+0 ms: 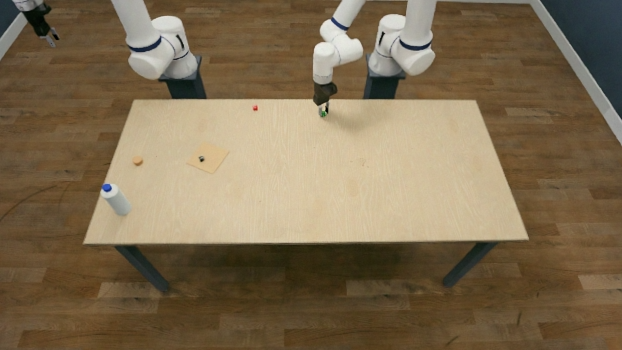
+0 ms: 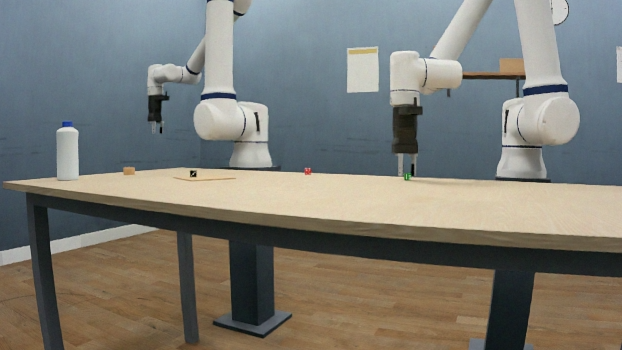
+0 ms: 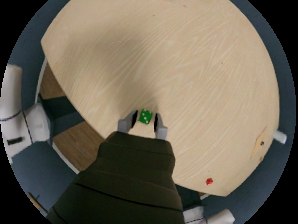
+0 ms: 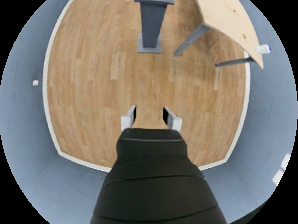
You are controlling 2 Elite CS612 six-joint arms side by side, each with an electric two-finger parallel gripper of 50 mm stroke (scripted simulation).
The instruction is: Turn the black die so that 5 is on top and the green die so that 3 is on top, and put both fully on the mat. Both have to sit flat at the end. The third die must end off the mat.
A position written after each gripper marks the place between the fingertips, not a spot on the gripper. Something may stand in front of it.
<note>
In view: the left gripper (image 2: pixel 407 175), the right gripper (image 4: pixel 149 111) and a white bottle (image 2: pixel 67 137).
The left gripper also shows in image 3 (image 3: pixel 146 117).
</note>
